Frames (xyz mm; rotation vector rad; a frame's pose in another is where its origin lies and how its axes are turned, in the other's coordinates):
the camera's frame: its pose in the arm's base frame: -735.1 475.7 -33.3 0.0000 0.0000 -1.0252
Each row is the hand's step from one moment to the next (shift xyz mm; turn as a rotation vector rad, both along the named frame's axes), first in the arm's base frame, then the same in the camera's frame.
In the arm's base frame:
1: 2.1 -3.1 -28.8 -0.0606 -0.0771 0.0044
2: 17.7 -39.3 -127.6 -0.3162 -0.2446 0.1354
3: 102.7 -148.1 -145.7 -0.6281 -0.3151 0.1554
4: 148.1 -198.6 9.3 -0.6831 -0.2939 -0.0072
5: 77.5 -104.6 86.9 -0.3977 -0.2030 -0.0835
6: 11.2 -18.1 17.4 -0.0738 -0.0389 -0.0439
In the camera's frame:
1: 3.7 0.2 -28.8 0.0345 -0.0918 0.0044
2: 42.8 -5.3 -127.6 0.0450 -0.3972 0.1354
3: 179.9 10.9 -145.7 -0.0566 -0.7004 0.1554
4: 246.6 23.5 9.3 -0.1032 -0.7364 -0.0072
5: 129.6 12.0 86.9 -0.0328 -0.4453 -0.0835
6: 21.3 0.2 17.4 -0.0050 -0.0833 -0.0439

